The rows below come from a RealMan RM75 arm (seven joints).
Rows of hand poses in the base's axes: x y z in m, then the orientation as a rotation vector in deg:
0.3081, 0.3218, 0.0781, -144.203, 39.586, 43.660
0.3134, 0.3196, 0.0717, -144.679, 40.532, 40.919
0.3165, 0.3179, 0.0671, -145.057, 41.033, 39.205
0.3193, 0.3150, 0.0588, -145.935, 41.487, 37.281
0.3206, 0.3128, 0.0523, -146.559, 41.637, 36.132
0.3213, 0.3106, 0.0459, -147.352, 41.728, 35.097
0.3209, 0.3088, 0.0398, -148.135, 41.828, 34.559
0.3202, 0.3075, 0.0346, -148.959, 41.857, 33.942
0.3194, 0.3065, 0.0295, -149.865, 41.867, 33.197
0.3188, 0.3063, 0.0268, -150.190, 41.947, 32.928
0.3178, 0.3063, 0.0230, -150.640, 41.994, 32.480
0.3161, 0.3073, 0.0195, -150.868, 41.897, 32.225
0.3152, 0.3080, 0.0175, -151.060, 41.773, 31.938
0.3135, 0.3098, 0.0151, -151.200, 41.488, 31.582
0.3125, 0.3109, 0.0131, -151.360, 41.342, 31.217
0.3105, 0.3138, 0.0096, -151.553, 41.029, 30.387
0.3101, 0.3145, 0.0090, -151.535, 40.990, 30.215
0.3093, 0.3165, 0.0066, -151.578, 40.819, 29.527
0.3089, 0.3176, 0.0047, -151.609, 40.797, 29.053
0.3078, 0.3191, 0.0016, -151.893, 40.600, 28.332
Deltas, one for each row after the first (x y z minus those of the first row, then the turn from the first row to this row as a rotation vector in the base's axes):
0.0053, -0.0022, -0.0064, -0.702, -1.749, -0.959
0.0084, -0.0039, -0.0110, -1.197, -2.854, -1.466
0.0112, -0.0068, -0.0193, -2.127, -4.103, -1.780
0.0125, -0.0090, -0.0258, -2.730, -4.865, -1.852
0.0132, -0.0112, -0.0322, -3.466, -5.551, -1.794
0.0128, -0.0130, -0.0383, -4.197, -5.880, -1.640
0.0121, -0.0143, -0.0435, -4.939, -6.275, -1.445
0.0113, -0.0153, -0.0486, -5.750, -6.755, -1.229
0.0107, -0.0155, -0.0513, -6.073, -6.911, -1.195
0.0097, -0.0155, -0.0551, -6.495, -7.191, -1.127
0.0080, -0.0145, -0.0586, -6.663, -7.378, -1.028
0.0071, -0.0138, -0.0606, -6.789, -7.594, -0.935
0.0054, -0.0120, -0.0630, -6.807, -7.895, -0.784
0.0044, -0.0109, -0.0650, -6.900, -8.171, -0.707
0.0024, -0.0080, -0.0685, -6.970, -8.802, -0.610
0.0020, -0.0073, -0.0691, -6.944, -8.930, -0.629
0.0012, -0.0053, -0.0715, -6.937, -9.440, -0.646
0.0008, -0.0042, -0.0734, -6.972, -9.770, -0.713
-0.0003, -0.0027, -0.0765, -7.174, -10.294, -0.621

